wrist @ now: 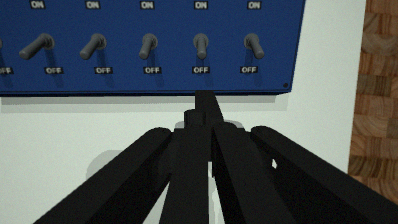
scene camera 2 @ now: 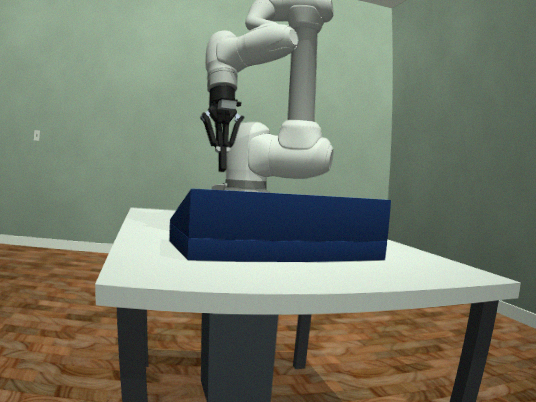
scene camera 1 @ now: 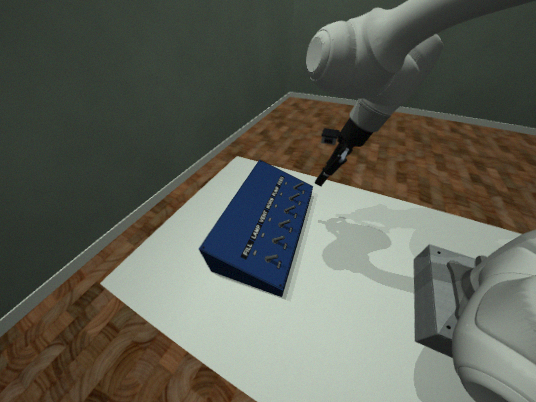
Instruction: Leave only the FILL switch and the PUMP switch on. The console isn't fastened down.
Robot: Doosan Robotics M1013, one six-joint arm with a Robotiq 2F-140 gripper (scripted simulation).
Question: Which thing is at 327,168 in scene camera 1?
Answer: My gripper.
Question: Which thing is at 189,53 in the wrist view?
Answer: A blue console.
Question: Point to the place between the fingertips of my gripper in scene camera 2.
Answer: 222,170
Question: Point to a blue console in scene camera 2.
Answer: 209,225
